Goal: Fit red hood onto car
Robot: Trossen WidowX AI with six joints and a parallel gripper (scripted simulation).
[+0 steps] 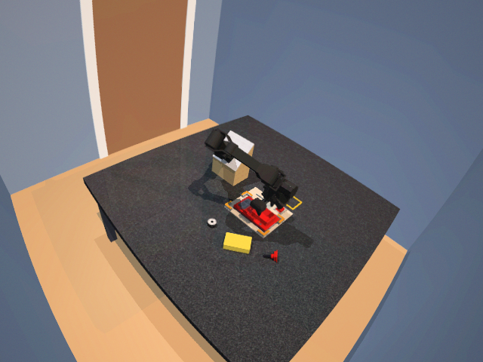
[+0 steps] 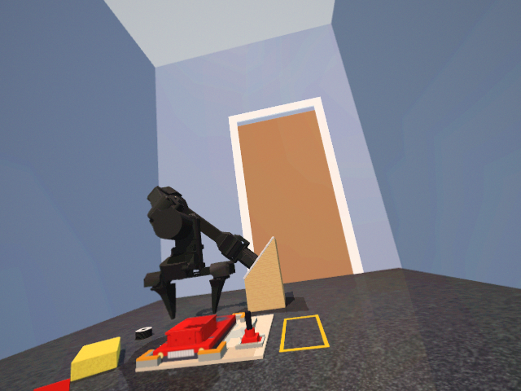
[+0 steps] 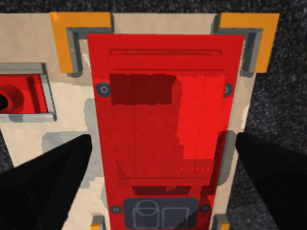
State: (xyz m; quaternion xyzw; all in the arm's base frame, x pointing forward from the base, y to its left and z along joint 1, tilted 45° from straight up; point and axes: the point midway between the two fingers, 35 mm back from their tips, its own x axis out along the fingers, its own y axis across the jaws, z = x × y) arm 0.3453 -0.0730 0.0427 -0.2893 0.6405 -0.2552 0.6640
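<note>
My gripper tip is 20 mm above the red hood. From my gripper tip the other things lie so: grey engine block (40 mm below); then yellow block (30 mm ahead, 200 mm to the right, 50 mm below); then cream jig (50 mm behind, 20 mm to the left, 50 mm below).
</note>
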